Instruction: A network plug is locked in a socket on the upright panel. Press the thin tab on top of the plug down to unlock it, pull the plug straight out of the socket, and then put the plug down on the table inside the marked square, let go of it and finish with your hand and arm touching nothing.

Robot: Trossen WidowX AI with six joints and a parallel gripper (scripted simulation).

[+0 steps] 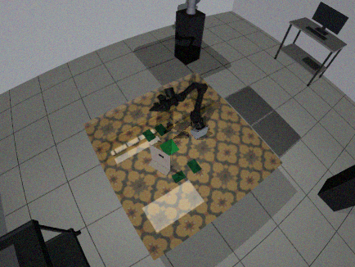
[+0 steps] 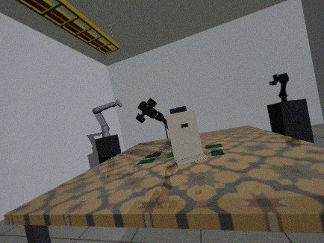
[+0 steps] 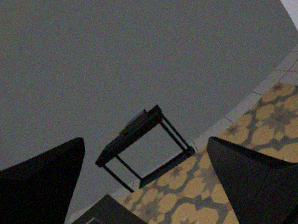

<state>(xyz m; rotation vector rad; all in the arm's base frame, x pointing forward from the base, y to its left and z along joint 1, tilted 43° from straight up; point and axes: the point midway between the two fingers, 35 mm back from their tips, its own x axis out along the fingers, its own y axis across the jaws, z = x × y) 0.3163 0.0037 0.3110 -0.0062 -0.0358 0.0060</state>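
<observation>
My gripper tip is now 10 cm short of the yellowish network plug, 24 cm to the right of it and 16 cm above it. From my gripper tip the other things lie so: pale upright panel (12 cm ahead, 26 cm to the left, 23 cm below); then green square (3 cm behind, 16 cm to the left, 35 cm below).
</observation>
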